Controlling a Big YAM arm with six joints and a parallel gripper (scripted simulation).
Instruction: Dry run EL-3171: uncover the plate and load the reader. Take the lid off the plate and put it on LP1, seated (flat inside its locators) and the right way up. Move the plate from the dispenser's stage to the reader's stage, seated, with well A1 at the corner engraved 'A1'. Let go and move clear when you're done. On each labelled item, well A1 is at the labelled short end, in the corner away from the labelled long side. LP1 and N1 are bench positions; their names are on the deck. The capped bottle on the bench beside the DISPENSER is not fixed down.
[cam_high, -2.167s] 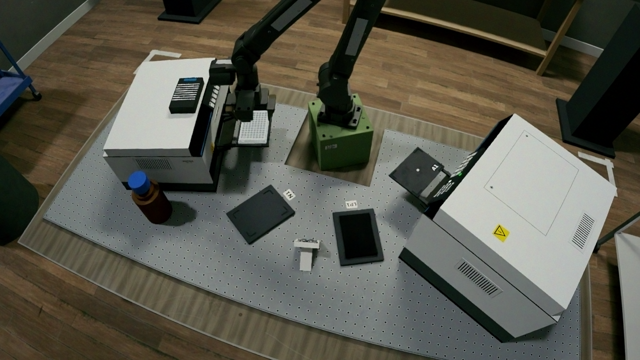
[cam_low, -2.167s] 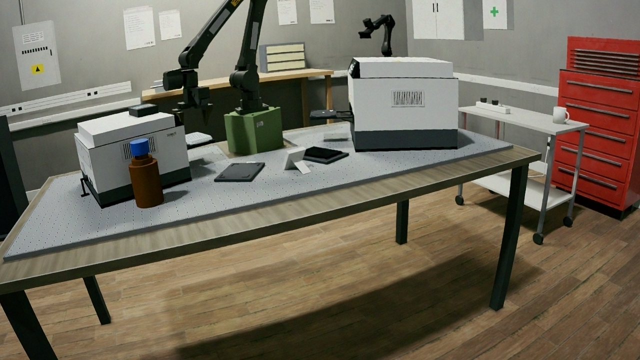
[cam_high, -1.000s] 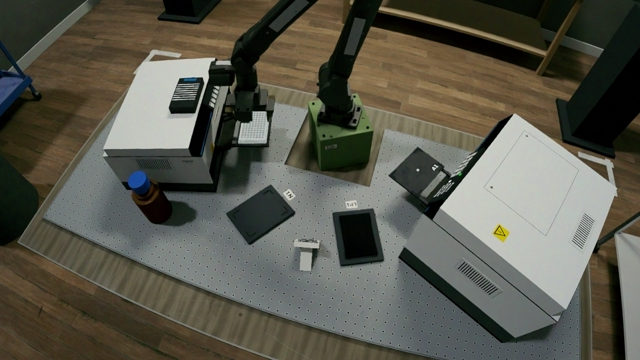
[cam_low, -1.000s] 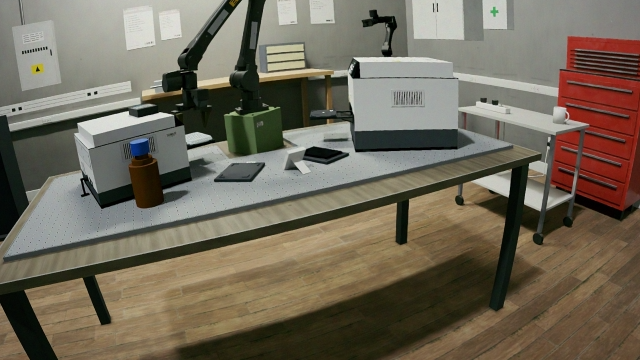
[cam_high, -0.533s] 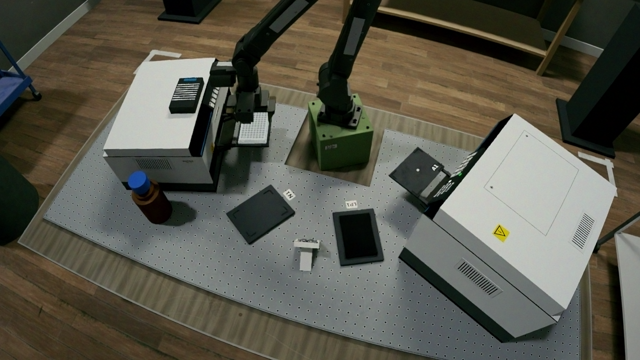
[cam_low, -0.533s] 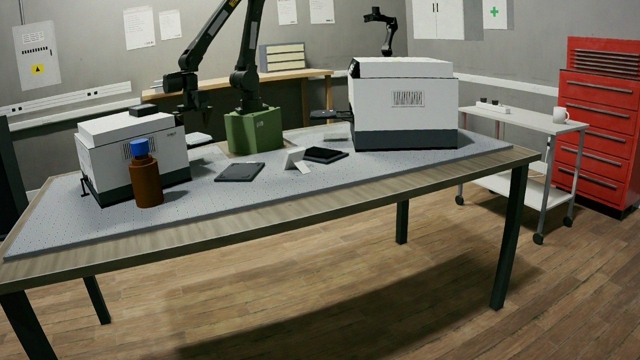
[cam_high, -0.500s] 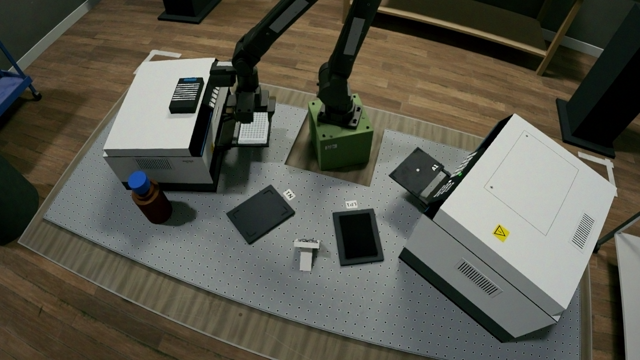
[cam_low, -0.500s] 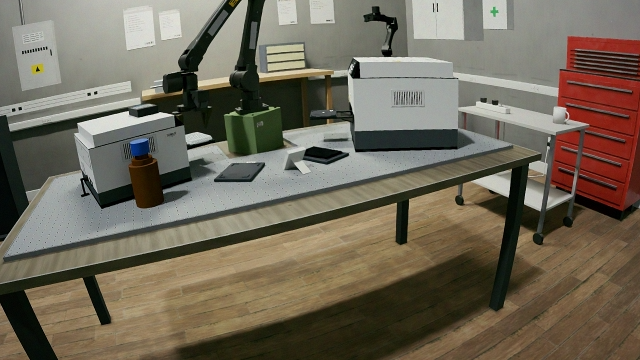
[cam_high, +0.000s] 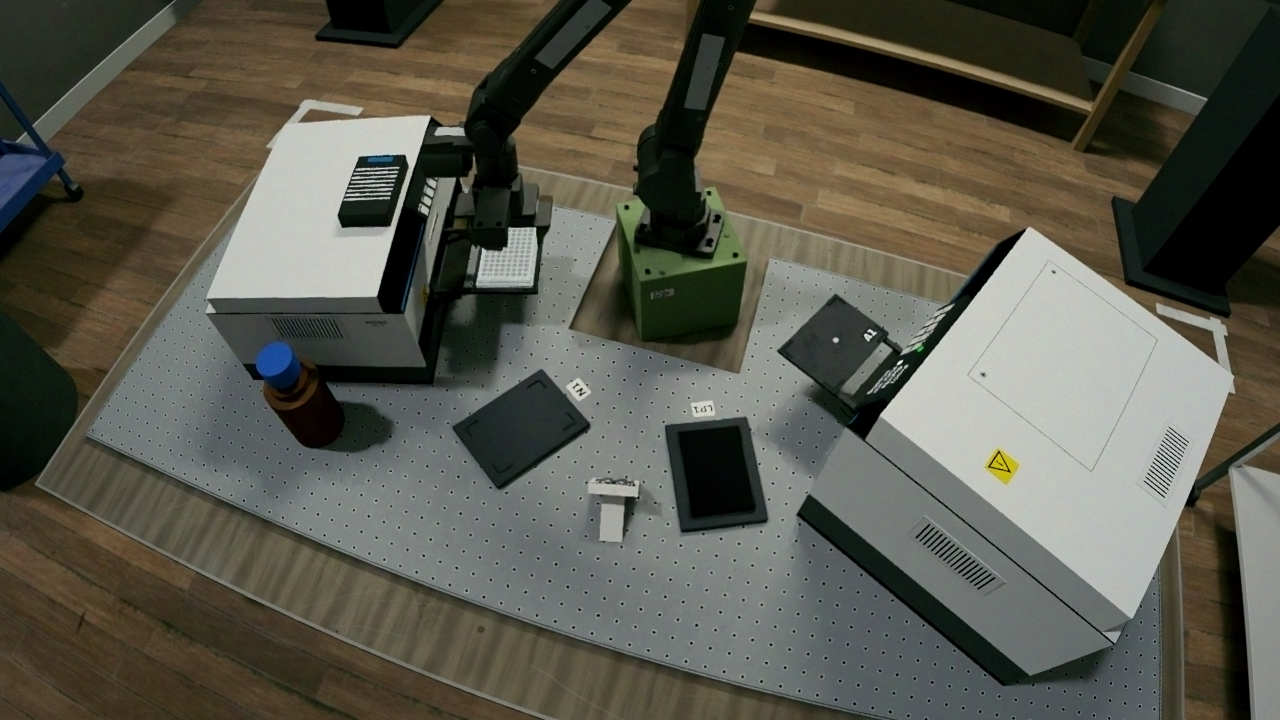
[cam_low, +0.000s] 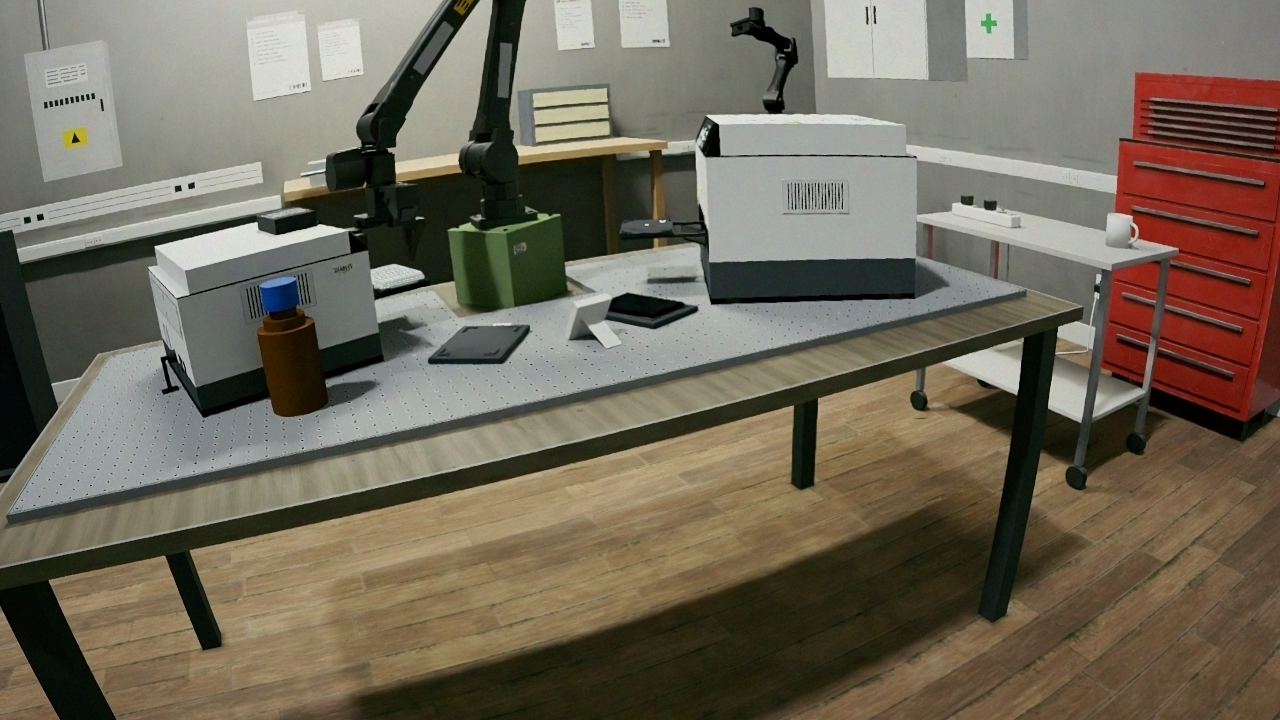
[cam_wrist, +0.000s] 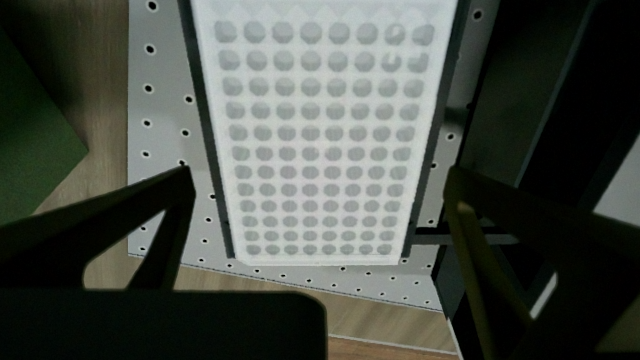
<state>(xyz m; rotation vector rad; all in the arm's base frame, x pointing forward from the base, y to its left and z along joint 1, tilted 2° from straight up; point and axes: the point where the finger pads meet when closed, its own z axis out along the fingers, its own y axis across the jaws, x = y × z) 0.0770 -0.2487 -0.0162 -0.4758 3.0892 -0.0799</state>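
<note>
My gripper is now 3 cm above the well plate. Also, from my hand: brown capped bottle: 33 cm ahead, 20 cm to the right; dark lid: 22 cm ahead, 39 cm to the left, 10 cm below; N1 nest: 24 cm ahead, 11 cm to the left, 11 cm below.
</note>
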